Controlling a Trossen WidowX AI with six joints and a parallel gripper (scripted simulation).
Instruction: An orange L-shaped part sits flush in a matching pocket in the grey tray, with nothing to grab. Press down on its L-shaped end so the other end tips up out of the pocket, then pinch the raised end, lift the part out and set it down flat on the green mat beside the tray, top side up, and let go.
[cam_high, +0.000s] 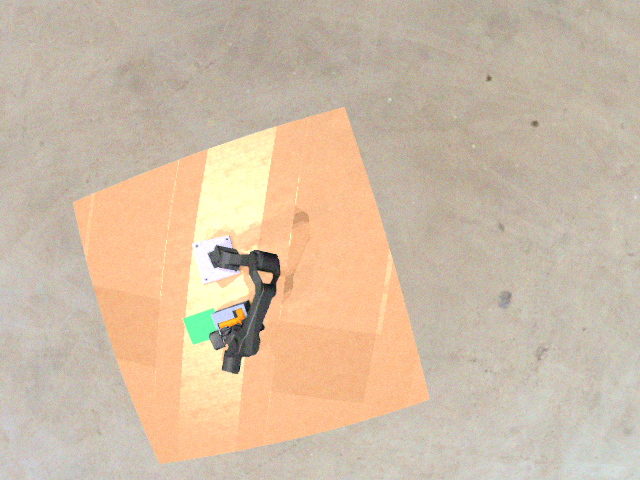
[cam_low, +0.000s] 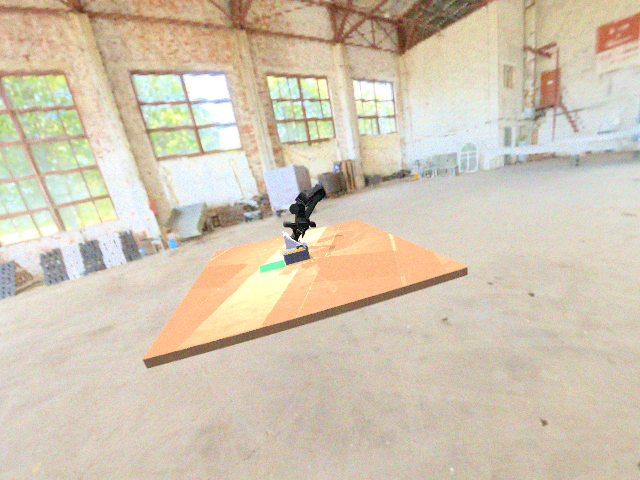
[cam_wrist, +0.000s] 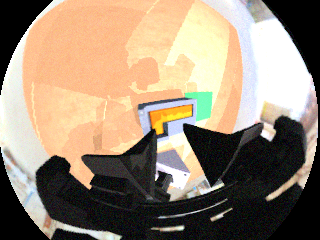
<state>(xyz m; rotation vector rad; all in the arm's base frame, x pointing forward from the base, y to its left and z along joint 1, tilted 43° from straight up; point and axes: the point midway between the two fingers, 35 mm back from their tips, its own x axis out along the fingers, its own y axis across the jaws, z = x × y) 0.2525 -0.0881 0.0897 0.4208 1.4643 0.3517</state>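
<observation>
My gripper tip is 2 cm past the orange L-shaped part, 2 cm to the left of it and 9 cm above it. The rest, counted from my gripper tip: green mat (3 cm behind, 19 cm to the right, 15 cm below).
</observation>
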